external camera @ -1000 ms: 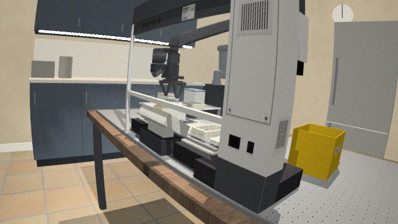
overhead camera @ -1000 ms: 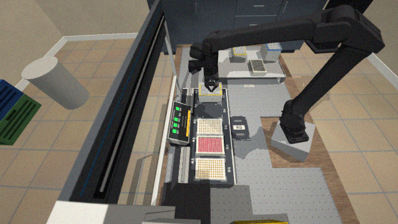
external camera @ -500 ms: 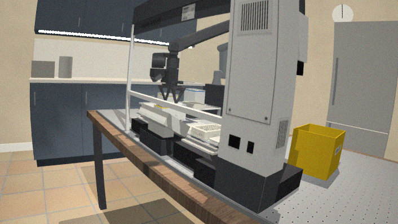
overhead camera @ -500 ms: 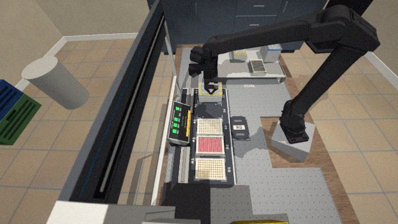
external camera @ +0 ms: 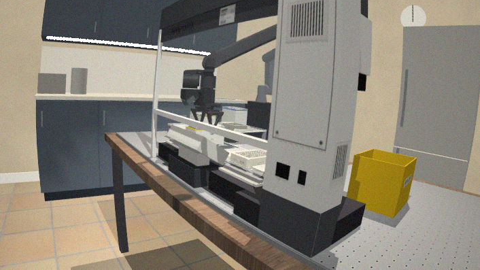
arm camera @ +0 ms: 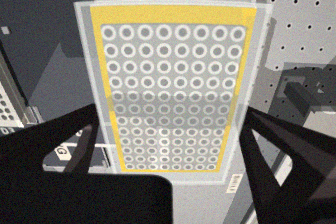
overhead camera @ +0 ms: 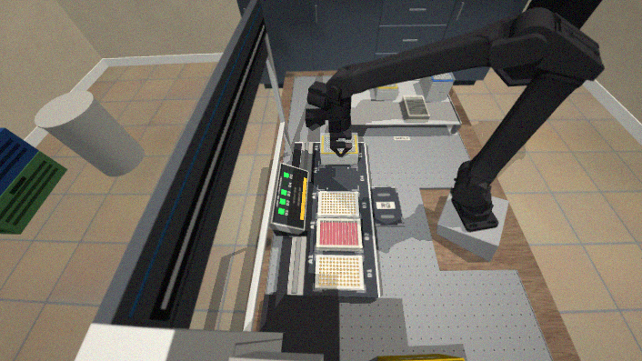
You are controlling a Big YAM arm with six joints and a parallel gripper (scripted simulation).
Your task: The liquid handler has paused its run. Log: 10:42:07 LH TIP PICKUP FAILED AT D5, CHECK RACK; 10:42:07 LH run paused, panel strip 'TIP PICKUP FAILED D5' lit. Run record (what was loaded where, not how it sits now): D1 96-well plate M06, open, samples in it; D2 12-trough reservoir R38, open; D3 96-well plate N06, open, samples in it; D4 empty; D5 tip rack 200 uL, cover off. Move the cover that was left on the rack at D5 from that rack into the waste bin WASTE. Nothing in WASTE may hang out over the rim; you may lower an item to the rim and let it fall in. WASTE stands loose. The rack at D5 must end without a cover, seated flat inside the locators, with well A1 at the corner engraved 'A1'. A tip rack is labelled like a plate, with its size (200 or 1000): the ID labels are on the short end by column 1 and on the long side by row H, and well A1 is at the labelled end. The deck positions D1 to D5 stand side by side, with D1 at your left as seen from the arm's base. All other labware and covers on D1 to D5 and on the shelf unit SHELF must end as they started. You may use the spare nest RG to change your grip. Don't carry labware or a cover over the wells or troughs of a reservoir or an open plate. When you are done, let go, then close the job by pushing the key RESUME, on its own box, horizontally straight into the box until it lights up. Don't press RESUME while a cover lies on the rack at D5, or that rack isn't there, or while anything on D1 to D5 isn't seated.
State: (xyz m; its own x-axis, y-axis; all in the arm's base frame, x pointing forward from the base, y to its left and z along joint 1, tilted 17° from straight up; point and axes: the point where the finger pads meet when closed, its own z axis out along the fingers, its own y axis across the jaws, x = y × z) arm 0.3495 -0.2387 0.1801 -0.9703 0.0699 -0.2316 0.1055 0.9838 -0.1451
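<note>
The clear cover lies right at my hand. From my hand the other things lie so: spare nest RG: 130 mm behind, 190 mm to the left, 120 mm below; then shelf: 290 mm behind, 270 mm to the right, 60 mm below; then tip rack: 10 mm ahead, 20 mm below.
</note>
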